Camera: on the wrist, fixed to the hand. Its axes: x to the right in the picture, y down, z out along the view.
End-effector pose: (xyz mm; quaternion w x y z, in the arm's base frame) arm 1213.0 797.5 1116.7 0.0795 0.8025 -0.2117 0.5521
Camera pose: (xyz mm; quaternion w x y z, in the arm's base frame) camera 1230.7 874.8 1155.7 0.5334 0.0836 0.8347 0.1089
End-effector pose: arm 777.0 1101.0 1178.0 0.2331 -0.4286 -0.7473 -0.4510
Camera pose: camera 695.6 1067.9 1168.9 0.2491 -0.8445 0.3887 0.2715
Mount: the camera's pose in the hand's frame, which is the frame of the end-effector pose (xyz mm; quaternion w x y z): 21.7 -81.1 -27.6 0.0071 -0.0625 -0.2205 0.9734
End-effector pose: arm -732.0 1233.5 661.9 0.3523 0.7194 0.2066 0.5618
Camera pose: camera -744.2 1310.2 619.7 0.4538 -0.3081 0.8116 -0.2012
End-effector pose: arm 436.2 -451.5 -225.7 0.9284 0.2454 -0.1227 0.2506
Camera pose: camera 500.0 -489.6 -273.5 0.2490 0.1205 0.4601 -0.8437
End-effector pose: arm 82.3 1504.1 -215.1 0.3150 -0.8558 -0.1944 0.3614
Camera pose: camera 108.6 1564.1 -155.8 0.4459 0.1353 -0.7396 -0.4857
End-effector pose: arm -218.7 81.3 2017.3 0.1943 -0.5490 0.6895 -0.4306
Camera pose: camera -198.3 69.6 2102.5 0.5382 0.5602 0.5233 0.3502
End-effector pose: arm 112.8 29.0 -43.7 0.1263 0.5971 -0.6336 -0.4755
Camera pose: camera 179.0 10.9 -99.4 0.3613 -0.7252 -0.5838 -0.0517
